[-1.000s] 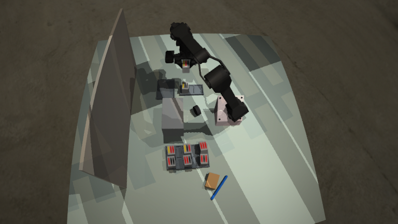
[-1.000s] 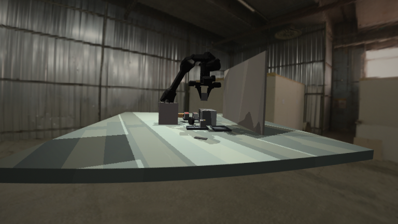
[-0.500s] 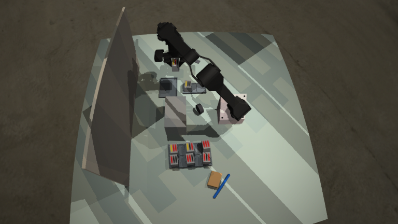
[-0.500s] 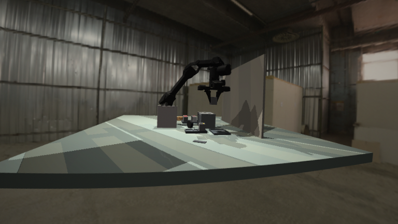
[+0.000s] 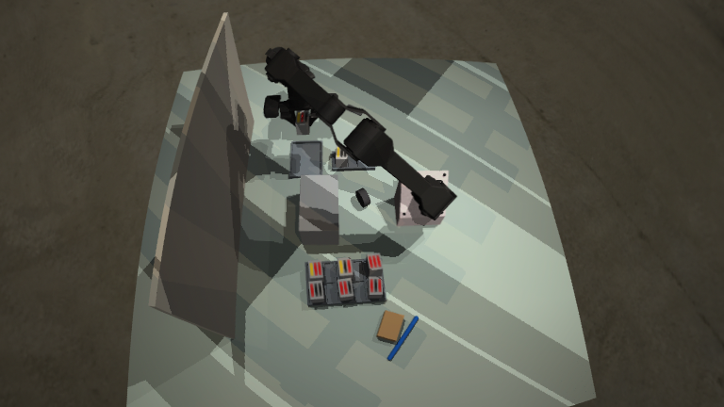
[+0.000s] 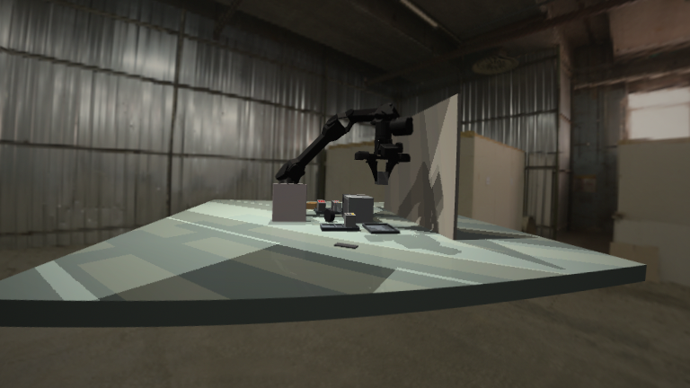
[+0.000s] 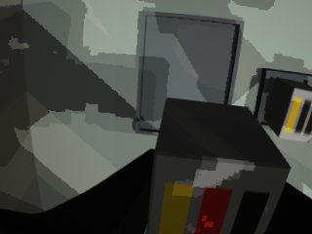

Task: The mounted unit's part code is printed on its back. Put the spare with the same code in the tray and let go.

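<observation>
The flat dark tray lies 16 cm below my gripper tip. Round my gripper tip: small dark flat piece (16 cm behind, 19 cm to the right, 17 cm below); dark panel (20 cm ahead, 19 cm to the left, 6 cm above); grey mounted unit (4 cm behind, 20 cm to the left, 12 cm below).
</observation>
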